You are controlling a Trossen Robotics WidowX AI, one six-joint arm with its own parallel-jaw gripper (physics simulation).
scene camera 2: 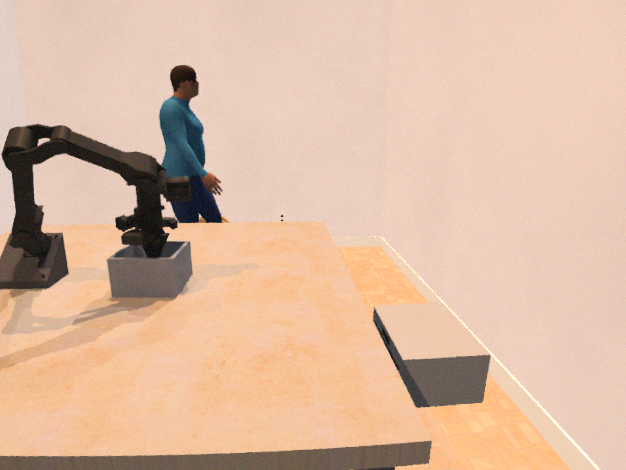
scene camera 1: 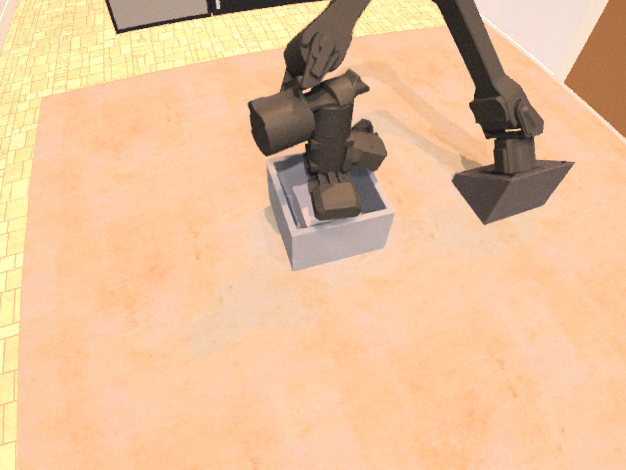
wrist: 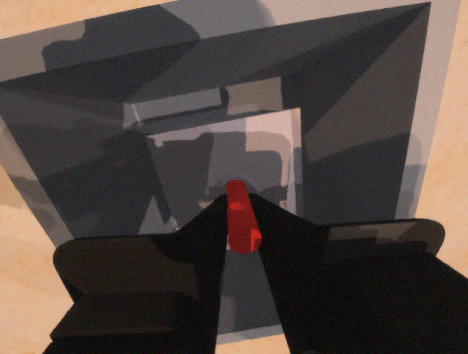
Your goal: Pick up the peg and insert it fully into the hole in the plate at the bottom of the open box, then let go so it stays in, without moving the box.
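Pixels of known places: gripper, fingertip midpoint: (wrist: 237, 200); arm's base, link origin: (scene camera 2: 38, 246) (scene camera 1: 516, 171).
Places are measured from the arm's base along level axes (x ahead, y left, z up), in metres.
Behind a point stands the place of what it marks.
The red peg (wrist: 243, 225) @(z 0.011, x 0.325, y -0.058 m) is held between the two black fingers of my gripper (scene camera 2: 155, 251) @(z -0.030, x 0.335, y -0.060 m) (wrist: 237, 200) @(z -0.030, x 0.335, y -0.060 m), which is shut on it. The fingers point down inside the open grey box (scene camera 1: 341, 240) @(z -0.033, x 0.336, y 0.020 m) (scene camera 2: 141, 278) @(z -0.042, x 0.327, y -0.140 m) (wrist: 442, 65) @(z 0.007, x 0.281, y 0.019 m). The pale square plate (scene camera 1: 301, 199) @(z -0.033, x 0.368, y -0.075 m) (wrist: 270, 131) @(z -0.033, x 0.296, y -0.032 m) lies at the bottom of the box. In the wrist view the peg's far end overlaps the round hole (wrist: 250, 187) @(z -0.031, x 0.328, y -0.050 m) in the plate, and part of the hole's rim shows around it. Whether the peg's end is inside the hole or above it, I cannot tell. In scene camera 1 the gripper hides the peg and the hole.
The box walls stand close around my gripper on all sides. The arm's base (scene camera 1: 510, 194) @(z -0.011, x 0.035, y 0.035 m) (scene camera 2: 35, 263) @(z -0.035, x 0.010, y -0.040 m) stands on the table (scene camera 1: 323, 364) @(z -0.091, x 0.418, y 0.174 m) (scene camera 2: 242, 384) @(z -0.091, x 0.598, y -0.496 m) beside the box. A grey cabinet (scene camera 2: 444, 374) is beyond the table's edge, and a person (scene camera 2: 182, 131) stands behind the table.
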